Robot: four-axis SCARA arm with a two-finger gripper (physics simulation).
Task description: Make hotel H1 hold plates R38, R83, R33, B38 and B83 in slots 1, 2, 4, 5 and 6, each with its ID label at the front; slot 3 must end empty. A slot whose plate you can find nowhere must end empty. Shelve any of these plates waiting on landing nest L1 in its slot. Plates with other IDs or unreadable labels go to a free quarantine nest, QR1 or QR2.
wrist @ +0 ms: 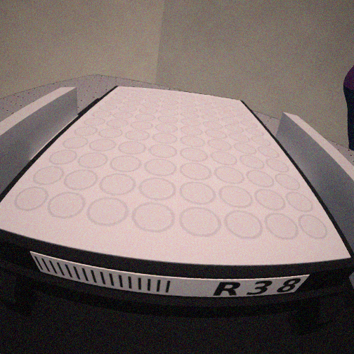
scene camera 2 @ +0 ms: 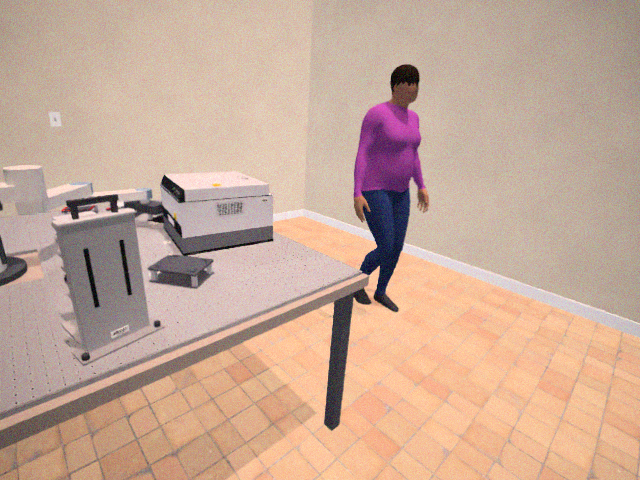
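Observation:
Plate R38 [wrist: 172, 165] fills much of the wrist view, white-topped with rows of round wells and a black rim. Its barcode and ID label R38 face the near side and are readable. My gripper [wrist: 178, 113] is shut on it, with one grey finger along each long side. What lies under the plate is dark, so I cannot tell whether it is raised. A grey hotel tower [scene camera 2: 103, 273] with a black handle stands at the left in the scene view. Its slots face away and its small label is unreadable. Other plates cannot be made out.
A white instrument [scene camera 2: 222, 206] with a grey base stands on the perforated table [scene camera 2: 289, 263]. A low dark stand [scene camera 2: 181, 264] is between it and the tower. White arm links [scene camera 2: 69, 193] show behind the tower. A person [scene camera 2: 390, 149] in purple stands beyond the table.

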